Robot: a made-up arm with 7 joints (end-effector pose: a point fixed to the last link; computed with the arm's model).
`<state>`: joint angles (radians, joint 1 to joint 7).
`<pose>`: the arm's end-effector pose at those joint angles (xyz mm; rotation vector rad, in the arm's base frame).
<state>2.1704 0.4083 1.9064 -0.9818 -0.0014 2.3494 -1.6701</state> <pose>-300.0 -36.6 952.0 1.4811 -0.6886 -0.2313</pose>
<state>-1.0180 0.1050 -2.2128 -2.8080 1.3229 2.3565 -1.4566</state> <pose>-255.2 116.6 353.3 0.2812 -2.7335 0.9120</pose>
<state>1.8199 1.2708 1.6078 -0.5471 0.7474 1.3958 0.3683</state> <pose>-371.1 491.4 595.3 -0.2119 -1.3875 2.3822</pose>
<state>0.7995 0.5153 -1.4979 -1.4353 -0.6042 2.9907 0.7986</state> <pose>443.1 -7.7 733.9 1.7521 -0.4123 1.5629</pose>
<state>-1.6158 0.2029 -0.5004 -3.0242 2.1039 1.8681 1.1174</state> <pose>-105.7 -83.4 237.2 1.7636 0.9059 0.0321</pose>
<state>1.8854 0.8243 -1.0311 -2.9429 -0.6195 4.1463 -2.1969</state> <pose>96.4 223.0 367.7 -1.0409 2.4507 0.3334</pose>
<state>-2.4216 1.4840 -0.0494 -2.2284 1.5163 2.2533 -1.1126</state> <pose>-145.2 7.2 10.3 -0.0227 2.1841 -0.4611</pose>
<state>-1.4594 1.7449 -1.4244 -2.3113 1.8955 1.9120 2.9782</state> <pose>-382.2 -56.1 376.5 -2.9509 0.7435 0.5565</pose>
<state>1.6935 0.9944 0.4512 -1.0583 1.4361 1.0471 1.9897</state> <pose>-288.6 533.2 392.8 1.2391 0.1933 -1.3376</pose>
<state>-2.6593 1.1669 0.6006 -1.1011 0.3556 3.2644 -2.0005</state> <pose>-452.0 -329.6 414.0 1.7264 -1.0559 -0.0430</pose>
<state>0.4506 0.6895 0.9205 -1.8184 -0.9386 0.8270 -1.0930</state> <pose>181.7 411.6 321.8 0.4294 2.0102 -1.4648</pose>
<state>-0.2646 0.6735 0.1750 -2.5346 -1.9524 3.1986 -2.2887</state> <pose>214.8 104.7 300.7 -1.4530 2.7405 0.2774</pose>
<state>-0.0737 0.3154 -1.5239 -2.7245 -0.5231 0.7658 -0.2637</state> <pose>-77.3 -188.0 321.9 -0.8249 0.9008 1.8569</pose>
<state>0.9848 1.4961 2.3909 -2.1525 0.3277 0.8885 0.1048</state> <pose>-187.1 131.7 679.5 -1.2007 2.2735 -1.3914</pose>
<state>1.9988 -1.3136 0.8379 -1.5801 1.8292 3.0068 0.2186</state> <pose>-89.8 -233.1 779.3 -0.2469 -0.9967 0.9634</pose>
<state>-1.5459 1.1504 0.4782 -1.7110 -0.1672 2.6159 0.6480</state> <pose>221.6 -476.6 211.3 -1.7177 2.1428 0.0423</pose>
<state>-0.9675 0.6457 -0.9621 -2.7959 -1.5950 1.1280 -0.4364</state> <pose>-184.6 -154.9 259.3 -0.7759 -0.1502 2.3302</pose>
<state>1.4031 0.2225 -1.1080 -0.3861 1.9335 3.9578 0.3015</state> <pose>144.8 43.0 802.6 0.0575 0.9421 -0.8160</pose>
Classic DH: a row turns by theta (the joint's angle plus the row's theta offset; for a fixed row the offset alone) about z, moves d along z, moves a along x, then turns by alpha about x. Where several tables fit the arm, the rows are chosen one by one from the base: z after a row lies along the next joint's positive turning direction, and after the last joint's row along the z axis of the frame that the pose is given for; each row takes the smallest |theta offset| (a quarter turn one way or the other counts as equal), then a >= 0, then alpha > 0; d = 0 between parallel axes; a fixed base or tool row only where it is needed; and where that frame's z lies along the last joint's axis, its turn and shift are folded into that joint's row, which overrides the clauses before.
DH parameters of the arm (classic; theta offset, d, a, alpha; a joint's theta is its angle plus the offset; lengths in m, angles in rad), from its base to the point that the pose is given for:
joint 1: 0 0.3944 0 -1.5708
joint 2: 0 0 0 1.5708
joint 3: 0 0.2455 0.0695 1.5708
joint 4: 0 0 -0.0569 -1.5708
joint 5: 0 0.2648 0 1.5708
joint 6: 0 0 0.1297 1.5708
joint 7: 0 0 0 0

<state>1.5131 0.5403 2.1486 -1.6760 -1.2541 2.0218 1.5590</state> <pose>-358.9 -88.2 785.6 -0.9703 -1.9026 0.1220</pose>
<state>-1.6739 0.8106 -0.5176 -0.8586 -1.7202 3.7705 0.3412</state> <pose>-46.4 -433.6 516.2 1.8820 0.1468 0.0049</pose>
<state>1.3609 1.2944 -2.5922 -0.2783 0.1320 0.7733 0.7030</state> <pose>219.2 475.4 710.7 1.1931 -1.1289 1.3970</pose>
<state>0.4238 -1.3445 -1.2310 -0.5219 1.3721 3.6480 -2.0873</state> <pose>-368.6 -311.9 428.4 -0.0936 -1.9463 1.4139</pose>
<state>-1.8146 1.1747 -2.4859 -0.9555 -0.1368 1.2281 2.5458</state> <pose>-297.5 -262.0 859.1 -1.6064 0.4812 0.1612</pose>
